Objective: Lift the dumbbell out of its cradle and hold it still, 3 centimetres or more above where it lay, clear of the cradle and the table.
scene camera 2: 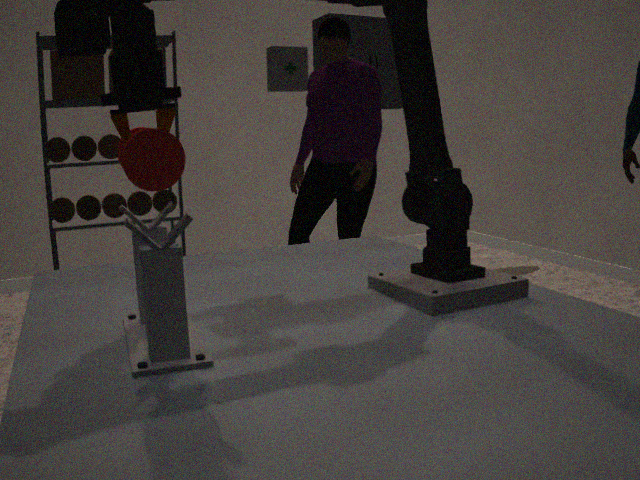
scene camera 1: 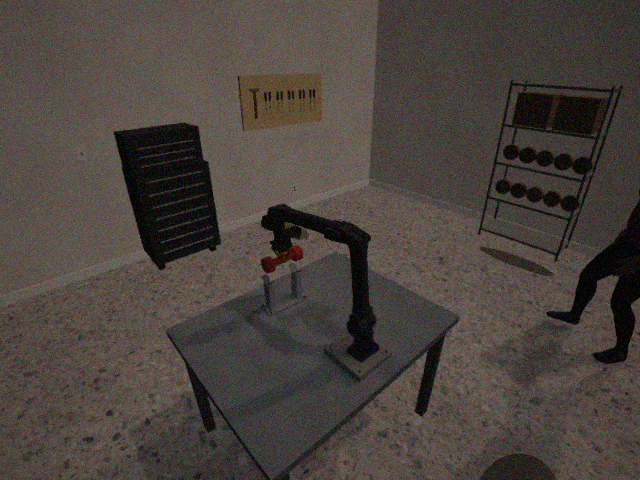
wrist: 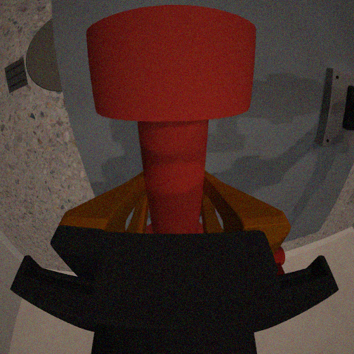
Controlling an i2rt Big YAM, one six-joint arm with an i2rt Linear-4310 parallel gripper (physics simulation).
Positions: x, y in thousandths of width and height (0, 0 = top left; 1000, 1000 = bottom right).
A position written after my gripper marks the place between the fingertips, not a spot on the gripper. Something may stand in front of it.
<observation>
In view: my gripper (wrist: 493, 501) and a red dumbbell (wrist: 484, 208).
</observation>
